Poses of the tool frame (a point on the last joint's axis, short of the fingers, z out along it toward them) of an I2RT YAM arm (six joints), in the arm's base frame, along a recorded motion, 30 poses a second.
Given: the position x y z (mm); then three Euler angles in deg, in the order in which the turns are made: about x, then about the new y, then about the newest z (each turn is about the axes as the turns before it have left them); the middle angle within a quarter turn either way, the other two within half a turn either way.
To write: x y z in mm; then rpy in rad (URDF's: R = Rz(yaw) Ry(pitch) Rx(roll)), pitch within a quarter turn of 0, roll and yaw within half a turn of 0. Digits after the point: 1 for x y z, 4 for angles.
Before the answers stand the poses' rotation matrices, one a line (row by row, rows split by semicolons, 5 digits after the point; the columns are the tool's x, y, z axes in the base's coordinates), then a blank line. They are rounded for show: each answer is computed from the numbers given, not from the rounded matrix.
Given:
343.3, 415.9, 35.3, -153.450, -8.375, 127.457
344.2, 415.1, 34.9, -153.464, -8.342, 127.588
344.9, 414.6, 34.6, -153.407, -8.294, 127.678
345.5, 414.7, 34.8, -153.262, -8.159, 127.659
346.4, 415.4, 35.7, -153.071, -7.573, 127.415
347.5, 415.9, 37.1, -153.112, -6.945, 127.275
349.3, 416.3, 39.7, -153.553, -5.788, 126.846
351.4, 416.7, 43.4, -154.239, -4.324, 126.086
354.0, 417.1, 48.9, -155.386, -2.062, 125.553
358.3, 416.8, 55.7, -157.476, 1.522, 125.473
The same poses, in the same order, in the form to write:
-0.60168 -0.78534 -0.14565; -0.74969 0.49235 0.44221; -0.27558 0.37526 -0.88501
-0.60353 -0.78403 -0.14508; -0.74848 0.49436 0.44203; -0.27485 0.37537 -0.88519
-0.60483 -0.78318 -0.14425; -0.74720 0.49545 0.44297; -0.27545 0.37571 -0.88486
-0.60478 -0.78365 -0.14192; -0.74602 0.49508 0.44536; -0.27874 0.37522 -0.88403
-0.60228 -0.78733 -0.13179; -0.74440 0.49430 0.44894; -0.28832 0.36849 -0.88379
-0.60120 -0.78990 -0.12092; -0.74283 0.49665 0.44893; -0.29456 0.35972 -0.88535
-0.59661 -0.79617 -0.10085; -0.74344 0.50097 0.44310; -0.30226 0.33933 -0.89078
-0.58732 -0.80583 -0.07540; -0.74712 0.50398 0.43338; -0.31123 0.31086 -0.89805
-0.58108 -0.81305 -0.03598; -0.74837 0.51643 0.41623; -0.31984 0.26879 -0.90855
-0.58011 -0.81410 0.02656; -0.74636 0.54434 0.38294; -0.32621 0.20232 -0.92339

343.3, 415.9, 35.3, 2.7405, 0.2792, -2.2471
344.2, 415.1, 34.9, 2.7405, 0.2784, -2.2494
344.9, 414.6, 34.6, 2.7401, 0.2791, -2.2513
345.5, 414.7, 34.8, 2.7402, 0.2825, -2.2520
346.4, 415.4, 35.7, 2.7466, 0.2925, -2.2511
347.5, 415.9, 37.1, 2.7557, 0.2990, -2.2512
349.3, 416.3, 39.7, 2.7776, 0.3071, -2.2471
351.4, 416.7, 43.4, 2.8083, 0.3165, -2.2370
354.0, 417.1, 48.9, 2.8539, 0.3256, -2.2310
358.3, 416.8, 55.7, 2.9259, 0.3323, -2.2315

